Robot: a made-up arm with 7 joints. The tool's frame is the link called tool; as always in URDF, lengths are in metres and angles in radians. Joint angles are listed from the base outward. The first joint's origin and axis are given. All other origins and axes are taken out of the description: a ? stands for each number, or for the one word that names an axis. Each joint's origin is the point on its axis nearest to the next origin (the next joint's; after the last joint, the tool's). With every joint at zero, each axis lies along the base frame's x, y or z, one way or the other. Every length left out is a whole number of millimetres.
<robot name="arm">
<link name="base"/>
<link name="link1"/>
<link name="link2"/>
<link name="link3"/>
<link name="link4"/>
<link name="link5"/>
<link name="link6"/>
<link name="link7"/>
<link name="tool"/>
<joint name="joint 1" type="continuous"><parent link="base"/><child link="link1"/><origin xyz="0.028 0.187 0.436"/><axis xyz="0 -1 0"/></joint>
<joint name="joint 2" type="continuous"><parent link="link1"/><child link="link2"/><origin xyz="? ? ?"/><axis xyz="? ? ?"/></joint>
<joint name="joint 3" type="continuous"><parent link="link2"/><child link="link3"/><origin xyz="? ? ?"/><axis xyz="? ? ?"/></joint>
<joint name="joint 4" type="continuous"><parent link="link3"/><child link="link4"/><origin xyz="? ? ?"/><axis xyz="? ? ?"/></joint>
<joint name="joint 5" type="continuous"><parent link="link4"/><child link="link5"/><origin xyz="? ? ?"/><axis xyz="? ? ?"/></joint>
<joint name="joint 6" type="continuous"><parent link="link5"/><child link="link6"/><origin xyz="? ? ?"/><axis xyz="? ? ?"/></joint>
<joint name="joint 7" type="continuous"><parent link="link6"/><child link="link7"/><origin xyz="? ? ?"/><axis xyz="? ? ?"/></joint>
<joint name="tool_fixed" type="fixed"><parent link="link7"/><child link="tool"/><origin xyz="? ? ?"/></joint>
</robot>
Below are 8 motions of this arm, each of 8 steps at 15 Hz.
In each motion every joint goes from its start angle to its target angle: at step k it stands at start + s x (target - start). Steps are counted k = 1, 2, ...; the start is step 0. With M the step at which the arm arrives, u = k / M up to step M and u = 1 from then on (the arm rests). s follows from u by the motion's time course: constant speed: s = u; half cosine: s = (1 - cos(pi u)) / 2; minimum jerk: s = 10 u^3 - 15 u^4 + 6 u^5.
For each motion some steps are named. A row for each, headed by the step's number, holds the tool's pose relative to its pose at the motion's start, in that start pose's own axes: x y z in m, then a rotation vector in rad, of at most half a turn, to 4 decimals.
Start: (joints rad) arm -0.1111 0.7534 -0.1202 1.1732 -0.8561 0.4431 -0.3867
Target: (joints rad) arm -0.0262 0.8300 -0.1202 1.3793 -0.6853 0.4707 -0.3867
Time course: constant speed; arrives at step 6
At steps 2, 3, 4, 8:
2: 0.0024 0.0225 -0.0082 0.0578 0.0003 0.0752
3: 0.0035 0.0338 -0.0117 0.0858 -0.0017 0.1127
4: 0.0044 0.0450 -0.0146 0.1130 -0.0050 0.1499
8: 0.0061 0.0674 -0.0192 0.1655 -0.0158 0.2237

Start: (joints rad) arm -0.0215 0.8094 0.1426 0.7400 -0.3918 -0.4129 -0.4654
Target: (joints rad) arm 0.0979 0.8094 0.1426 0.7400 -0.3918 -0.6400 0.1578
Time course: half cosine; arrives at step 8
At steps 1, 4, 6, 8:
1: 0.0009 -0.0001 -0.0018 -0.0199 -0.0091 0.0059
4: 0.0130 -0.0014 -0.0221 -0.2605 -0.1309 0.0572
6: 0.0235 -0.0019 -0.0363 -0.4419 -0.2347 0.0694
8: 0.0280 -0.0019 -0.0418 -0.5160 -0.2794 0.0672

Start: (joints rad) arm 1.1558 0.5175 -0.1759 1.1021 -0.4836 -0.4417 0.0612
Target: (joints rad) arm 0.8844 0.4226 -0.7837 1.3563 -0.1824 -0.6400 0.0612
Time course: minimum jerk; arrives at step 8
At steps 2, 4, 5, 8:
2: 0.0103 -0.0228 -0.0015 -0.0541 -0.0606 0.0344
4: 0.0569 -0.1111 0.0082 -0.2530 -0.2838 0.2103
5: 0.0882 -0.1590 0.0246 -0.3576 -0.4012 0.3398
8: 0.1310 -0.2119 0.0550 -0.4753 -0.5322 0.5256

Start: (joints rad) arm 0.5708 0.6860 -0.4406 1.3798 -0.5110 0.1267 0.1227
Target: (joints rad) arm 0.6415 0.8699 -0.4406 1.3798 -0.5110 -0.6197 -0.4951
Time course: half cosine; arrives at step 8
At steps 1, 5, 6, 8:
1: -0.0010 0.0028 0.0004 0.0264 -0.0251 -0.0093
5: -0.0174 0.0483 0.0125 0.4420 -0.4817 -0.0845
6: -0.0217 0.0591 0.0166 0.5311 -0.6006 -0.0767
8: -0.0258 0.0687 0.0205 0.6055 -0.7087 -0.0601

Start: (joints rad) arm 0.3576 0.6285 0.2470 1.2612 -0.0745 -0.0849 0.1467
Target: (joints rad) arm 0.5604 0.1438 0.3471 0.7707 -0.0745 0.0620 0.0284
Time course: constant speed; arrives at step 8
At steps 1, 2, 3, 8:
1: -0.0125 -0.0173 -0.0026 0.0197 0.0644 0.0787
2: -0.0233 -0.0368 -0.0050 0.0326 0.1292 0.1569
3: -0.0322 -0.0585 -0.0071 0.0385 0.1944 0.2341
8: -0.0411 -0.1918 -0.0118 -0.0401 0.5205 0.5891

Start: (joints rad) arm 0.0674 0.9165 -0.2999 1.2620 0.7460 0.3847 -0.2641
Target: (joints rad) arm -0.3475 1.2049 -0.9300 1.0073 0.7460 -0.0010 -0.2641
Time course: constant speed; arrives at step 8
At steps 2, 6, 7, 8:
2: -0.0626 0.0066 0.0063 -0.0136 0.1150 -0.1709
6: -0.1793 0.0531 0.0535 -0.0756 0.3456 -0.5194
7: -0.2031 0.0714 0.0717 -0.0994 0.4031 -0.6071
8: -0.2236 0.0919 0.0919 -0.1269 0.4606 -0.6947

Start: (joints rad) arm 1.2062 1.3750 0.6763 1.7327 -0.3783 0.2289 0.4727
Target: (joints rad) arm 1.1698 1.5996 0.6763 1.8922 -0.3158 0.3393 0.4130
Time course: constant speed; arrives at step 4
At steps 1, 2, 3, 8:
1: 0.0142 0.0144 0.0018 0.0320 -0.0318 -0.0421
2: 0.0291 0.0273 0.0042 0.0618 -0.0656 -0.0836
3: 0.0445 0.0388 0.0072 0.0893 -0.1012 -0.1245
8: 0.0603 0.0488 0.0108 0.1146 -0.1383 -0.1648

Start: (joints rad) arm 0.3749 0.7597 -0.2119 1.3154 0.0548 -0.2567 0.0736
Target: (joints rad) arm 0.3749 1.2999 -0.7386 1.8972 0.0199 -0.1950 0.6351
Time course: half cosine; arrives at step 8
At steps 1, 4, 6, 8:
1: 0.0044 0.0010 -0.0006 -0.0429 -0.0126 -0.0220
4: 0.0494 -0.0047 0.0085 -0.5848 -0.1031 -0.2638
6: 0.0721 -0.0195 0.0363 -1.0146 -0.1044 -0.4016
8: 0.0793 -0.0254 0.0527 -1.1932 -0.0913 -0.4424

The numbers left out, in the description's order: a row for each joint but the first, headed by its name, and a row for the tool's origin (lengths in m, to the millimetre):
joint 2: xyz 0.001 0.000 -0.029, axis 1 0 0
joint 3: xyz 0.000 -0.017 -0.277, axis 0 0 1
joint 4: xyz 0.016 0.007 0.000, axis 0 -1 0
joint 5: xyz 0.030 0.000 -0.222, axis 0 0 1
joint 6: xyz -0.016 0.008 0.000, axis 0 1 0
joint 7: xyz -0.014 0.000 0.003, axis -1 0 0
tool: xyz 0.000 0.017 -0.019

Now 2 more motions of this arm.
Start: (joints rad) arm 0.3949 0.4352 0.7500 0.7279 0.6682 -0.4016 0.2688
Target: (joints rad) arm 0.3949 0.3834 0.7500 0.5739 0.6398 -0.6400 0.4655
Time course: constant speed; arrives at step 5
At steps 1, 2, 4, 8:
1: -0.0082 0.0019 0.0050 -0.0225 -0.0114 -0.0122
2: -0.0162 0.0036 0.0103 -0.0457 -0.0218 -0.0255
4: -0.0320 0.0064 0.0218 -0.0945 -0.0397 -0.0553
8: -0.0397 0.0075 0.0280 -0.1202 -0.0471 -0.0716

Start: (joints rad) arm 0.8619 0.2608 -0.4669 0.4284 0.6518 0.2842 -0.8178
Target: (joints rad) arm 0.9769 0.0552 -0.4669 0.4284 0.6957 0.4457 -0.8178
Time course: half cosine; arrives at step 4
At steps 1, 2, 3, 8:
1: 0.0063 -0.0113 0.0107 -0.0339 0.0140 -0.0021
2: 0.0217 -0.0368 0.0383 -0.1170 0.0442 -0.0116
3: 0.0372 -0.0599 0.0682 -0.2013 0.0694 -0.0272
8: 0.0436 -0.0687 0.0812 -0.2365 0.0783 -0.0355

